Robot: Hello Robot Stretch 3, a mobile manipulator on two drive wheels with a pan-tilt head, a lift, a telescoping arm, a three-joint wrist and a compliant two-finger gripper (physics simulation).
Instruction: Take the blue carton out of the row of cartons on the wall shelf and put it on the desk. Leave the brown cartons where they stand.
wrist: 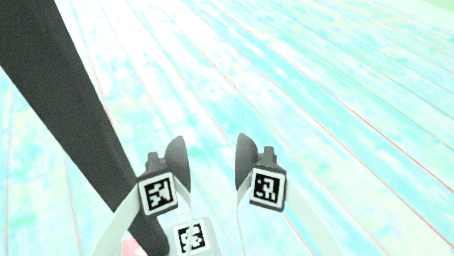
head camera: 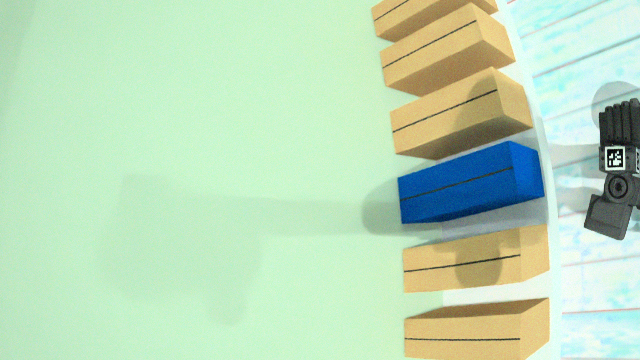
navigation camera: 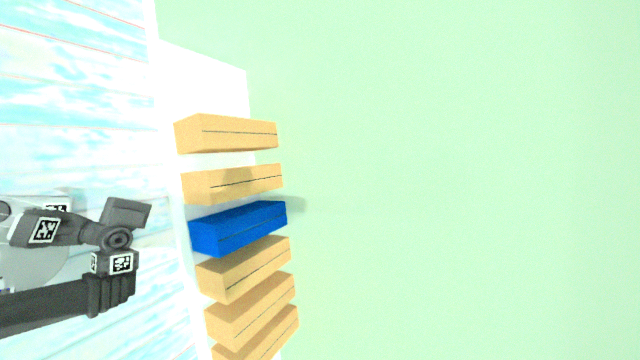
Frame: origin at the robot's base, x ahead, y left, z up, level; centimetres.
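Seen in the pictures: gripper, fingertip midpoint: (wrist: 211, 153).
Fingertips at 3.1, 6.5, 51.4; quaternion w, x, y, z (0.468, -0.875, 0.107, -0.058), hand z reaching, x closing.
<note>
Offsets run from my fingertips to a thing's top centre, as dx, dy, dz. Level surfaces: height alone.
The blue carton {-5.1, -50.1, +27.5} (head camera: 465, 187) (navigation camera: 240, 227) stands in the row on the white wall shelf {dz +15.5} (head camera: 480, 297) (navigation camera: 205, 75), with a brown carton {+7.1, -47.6, +27.5} (head camera: 477, 257) (navigation camera: 230, 185) on one side and another brown carton {-16.9, -52.5, +27.5} (head camera: 460, 115) (navigation camera: 245, 267) on the other, apart from both. My gripper (wrist: 211, 153) is open in the wrist view, with no object between its fingertips and the floor behind them. In the head and navigation views my dark wrist is off the shelf's front edge, on the room side, apart from the blue carton. The fingertips cannot be made out there. The desk does not show in these views.
More brown cartons {-29.7, -55.1, +27.5} (head camera: 445, 47) {+19.6, -45.1, +27.5} (head camera: 465, 327) (navigation camera: 230, 134) (navigation camera: 250, 310) stand along the shelf. The pale green wall (head camera: 200, 125) (navigation camera: 450, 175) rises behind it. My dark arm (navigation camera: 45, 305) reaches in from the lower left. The planked floor {dz -51.4} (wrist: 325, 150) lies below.
</note>
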